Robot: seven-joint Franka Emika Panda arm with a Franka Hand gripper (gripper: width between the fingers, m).
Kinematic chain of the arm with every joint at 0, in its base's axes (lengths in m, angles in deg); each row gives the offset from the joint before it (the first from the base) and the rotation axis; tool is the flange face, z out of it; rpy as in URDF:
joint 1: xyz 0 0 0.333 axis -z
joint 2: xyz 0 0 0 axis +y
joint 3: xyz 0 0 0.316 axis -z
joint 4: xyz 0.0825 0 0 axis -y
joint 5: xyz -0.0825 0 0.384 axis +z
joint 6: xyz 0 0 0 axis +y
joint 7: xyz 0.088 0 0 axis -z
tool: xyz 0 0 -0.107 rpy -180 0 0
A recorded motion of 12 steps. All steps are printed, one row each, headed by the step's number.
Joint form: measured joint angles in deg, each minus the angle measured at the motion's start. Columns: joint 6, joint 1, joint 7, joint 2, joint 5, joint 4, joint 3.
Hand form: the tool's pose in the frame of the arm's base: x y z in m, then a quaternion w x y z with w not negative. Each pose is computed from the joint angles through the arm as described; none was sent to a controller.
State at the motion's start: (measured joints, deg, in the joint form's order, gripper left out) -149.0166 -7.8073 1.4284 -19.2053 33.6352 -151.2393 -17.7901
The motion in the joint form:
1: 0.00 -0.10 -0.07 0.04 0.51 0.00 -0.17
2: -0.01 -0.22 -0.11 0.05 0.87 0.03 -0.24
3: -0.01 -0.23 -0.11 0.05 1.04 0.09 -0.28
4: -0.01 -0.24 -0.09 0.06 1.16 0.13 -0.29
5: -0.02 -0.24 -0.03 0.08 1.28 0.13 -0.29
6: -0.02 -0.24 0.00 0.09 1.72 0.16 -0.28
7: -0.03 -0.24 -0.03 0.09 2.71 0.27 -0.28
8: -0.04 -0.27 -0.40 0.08 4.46 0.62 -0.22
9: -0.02 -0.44 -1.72 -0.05 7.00 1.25 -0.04
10: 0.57 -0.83 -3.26 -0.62 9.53 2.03 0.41
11: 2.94 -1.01 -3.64 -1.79 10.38 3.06 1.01
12: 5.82 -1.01 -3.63 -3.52 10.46 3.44 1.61
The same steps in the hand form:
1: 0.3913 0.1742 0.3776 0.16603 -0.97972 0.02136 -0.11016
2: 0.3908 0.1755 0.3777 0.16796 -0.97942 0.02183 -0.10975
3: 0.3909 0.1759 0.3781 0.16901 -0.97921 0.02246 -0.10993
4: 0.3910 0.1761 0.3783 0.16979 -0.97905 0.02322 -0.10994
5: 0.3911 0.1761 0.3782 0.17045 -0.97894 0.02459 -0.10961
6: 0.3912 0.1759 0.3783 0.17289 -0.97848 0.02789 -0.10915
7: 0.3917 0.1759 0.3791 0.17845 -0.97731 0.03418 -0.10883
8: 0.3932 0.1761 0.3817 0.18876 -0.97493 0.04251 -0.10992
9: 0.3956 0.1770 0.3873 0.20395 -0.97114 0.04709 -0.11431
10: 0.3973 0.1783 0.3966 0.22132 -0.96672 0.04784 -0.11913
11: 0.3975 0.1801 0.4098 0.23459 -0.96407 0.04451 -0.11640
12: 0.3940 0.1794 0.4212 0.24266 -0.96304 0.03977 -0.10994

